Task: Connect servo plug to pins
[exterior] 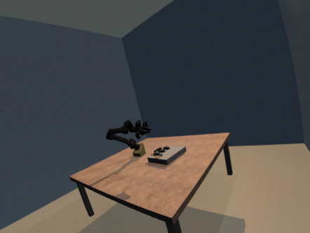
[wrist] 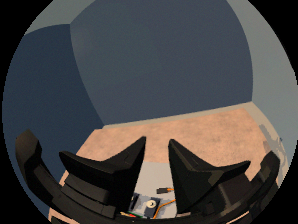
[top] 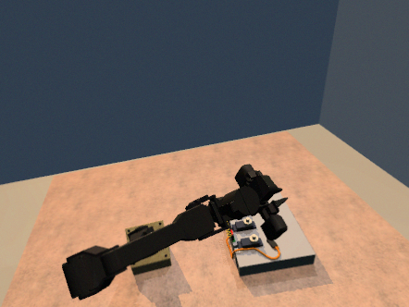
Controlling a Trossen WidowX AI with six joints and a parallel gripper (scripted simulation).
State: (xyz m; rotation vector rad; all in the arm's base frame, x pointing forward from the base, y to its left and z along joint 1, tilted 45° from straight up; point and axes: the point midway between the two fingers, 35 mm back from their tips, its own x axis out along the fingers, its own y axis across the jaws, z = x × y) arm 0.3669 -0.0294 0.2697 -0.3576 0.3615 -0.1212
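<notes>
Now: the red marked band 230 mm below my gripper tip, 130 mm to the left of it and 90 mm behind it. The rest, counted from my gripper tip: holder: 280 mm below, 130 mm to the left, 70 mm ahead.
</notes>
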